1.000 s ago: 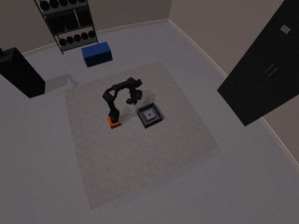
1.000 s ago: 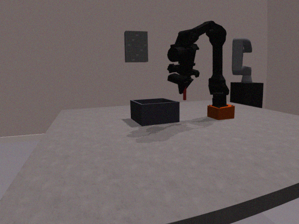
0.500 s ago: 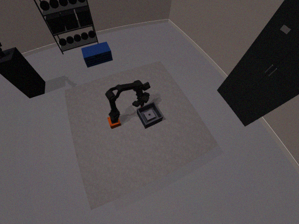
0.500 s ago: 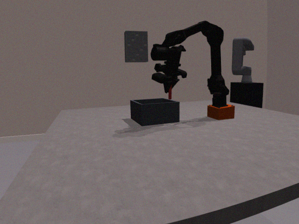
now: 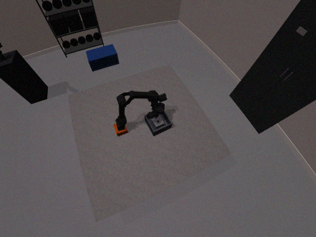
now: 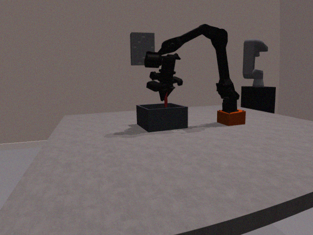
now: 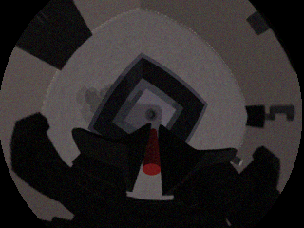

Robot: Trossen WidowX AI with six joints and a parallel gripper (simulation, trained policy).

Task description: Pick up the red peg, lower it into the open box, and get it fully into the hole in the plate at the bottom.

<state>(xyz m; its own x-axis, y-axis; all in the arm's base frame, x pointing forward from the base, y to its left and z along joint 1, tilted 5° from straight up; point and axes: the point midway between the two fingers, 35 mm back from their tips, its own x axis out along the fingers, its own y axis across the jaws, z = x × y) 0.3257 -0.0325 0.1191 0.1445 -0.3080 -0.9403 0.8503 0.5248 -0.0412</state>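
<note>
The red peg lies 2 cm to the left of my gripper tip, 1 cm behind it and 1 cm above it. The rest, counted from my gripper tip: light plate: 8 cm below, 1 cm to the right, 1 cm ahead; dark box: 10 cm below, 1 cm to the right, 1 cm ahead.
</note>
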